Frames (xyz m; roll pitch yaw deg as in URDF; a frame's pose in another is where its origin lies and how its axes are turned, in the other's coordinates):
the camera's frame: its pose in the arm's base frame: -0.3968 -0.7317 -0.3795 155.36 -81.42 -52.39
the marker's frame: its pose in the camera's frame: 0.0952 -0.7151 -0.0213 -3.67 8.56 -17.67
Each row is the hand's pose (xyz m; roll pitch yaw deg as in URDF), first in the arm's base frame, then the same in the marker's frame.
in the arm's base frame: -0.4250 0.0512 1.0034 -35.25 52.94 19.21
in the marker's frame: 1.0523 1.0245 -0.7170 -129.79 5.31 -122.05
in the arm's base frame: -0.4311 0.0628 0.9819 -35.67 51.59 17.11
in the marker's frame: 1.0313 1.0202 -0.7302 -128.43 4.11 -120.61
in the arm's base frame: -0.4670 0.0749 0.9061 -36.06 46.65 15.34
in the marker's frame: 0.9494 1.0235 -0.7517 -127.17 3.12 -115.63
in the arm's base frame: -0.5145 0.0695 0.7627 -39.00 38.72 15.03
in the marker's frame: 0.7987 1.0165 -0.7604 -129.47 3.00 -107.68
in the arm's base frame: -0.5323 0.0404 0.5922 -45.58 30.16 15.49
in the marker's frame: 0.6305 0.9773 -0.7403 -135.83 3.43 -99.11
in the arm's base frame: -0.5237 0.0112 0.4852 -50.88 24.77 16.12
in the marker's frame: 0.5306 0.9366 -0.7127 -141.07 4.01 -93.71
